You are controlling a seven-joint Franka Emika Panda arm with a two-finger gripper.
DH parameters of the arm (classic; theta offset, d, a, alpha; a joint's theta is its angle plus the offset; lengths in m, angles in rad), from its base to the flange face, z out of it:
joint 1: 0 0.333 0 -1.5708
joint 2: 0 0 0 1.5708
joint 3: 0 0.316 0.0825 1.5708
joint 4: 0 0 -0.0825 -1.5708
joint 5: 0 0.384 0 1.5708
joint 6: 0 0 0.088 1.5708
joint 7: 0 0.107 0 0
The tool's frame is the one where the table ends.
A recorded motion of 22 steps. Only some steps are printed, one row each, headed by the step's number.
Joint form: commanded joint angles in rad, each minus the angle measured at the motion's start. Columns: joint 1, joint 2, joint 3, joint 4, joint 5, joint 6, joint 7.
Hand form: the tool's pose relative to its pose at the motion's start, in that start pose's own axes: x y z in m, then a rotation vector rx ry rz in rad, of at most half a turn. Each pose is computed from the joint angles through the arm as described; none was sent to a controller.
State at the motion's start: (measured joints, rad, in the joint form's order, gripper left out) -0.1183 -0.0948 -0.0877 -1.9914 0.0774 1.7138 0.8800
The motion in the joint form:
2: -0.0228 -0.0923 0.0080 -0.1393 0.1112 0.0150 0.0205
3: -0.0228 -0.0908 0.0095 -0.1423 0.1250 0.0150 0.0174
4: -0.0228 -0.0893 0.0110 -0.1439 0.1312 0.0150 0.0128
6: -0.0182 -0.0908 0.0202 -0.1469 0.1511 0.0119 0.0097
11: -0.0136 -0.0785 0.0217 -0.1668 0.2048 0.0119 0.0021
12: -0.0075 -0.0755 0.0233 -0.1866 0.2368 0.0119 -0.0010
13: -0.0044 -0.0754 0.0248 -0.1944 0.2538 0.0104 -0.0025
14: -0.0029 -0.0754 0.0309 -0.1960 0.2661 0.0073 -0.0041
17: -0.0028 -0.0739 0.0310 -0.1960 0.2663 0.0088 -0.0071
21: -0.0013 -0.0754 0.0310 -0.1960 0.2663 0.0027 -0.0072
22: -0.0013 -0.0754 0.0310 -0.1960 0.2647 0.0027 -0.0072
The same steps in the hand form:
2: -0.0209 0.0246 0.0220 0.0508 -0.1109 0.0555
3: -0.0223 0.0233 0.0239 0.0556 -0.1236 0.0540
4: -0.0232 0.0224 0.0254 0.0568 -0.1297 0.0496
6: -0.0305 0.0180 0.0267 0.0617 -0.1454 0.0371
11: -0.0353 0.0134 0.0409 0.0686 -0.2041 0.0391
12: -0.0409 0.0113 0.0513 0.0687 -0.2409 0.0393
13: -0.0443 0.0101 0.0549 0.0707 -0.2589 0.0384
14: -0.0485 0.0078 0.0560 0.0722 -0.2698 0.0324
17: -0.0482 0.0074 0.0566 0.0725 -0.2696 0.0298
21: -0.0496 0.0077 0.0564 0.0687 -0.2727 0.0271
22: -0.0495 0.0078 0.0564 0.0677 -0.2715 0.0268

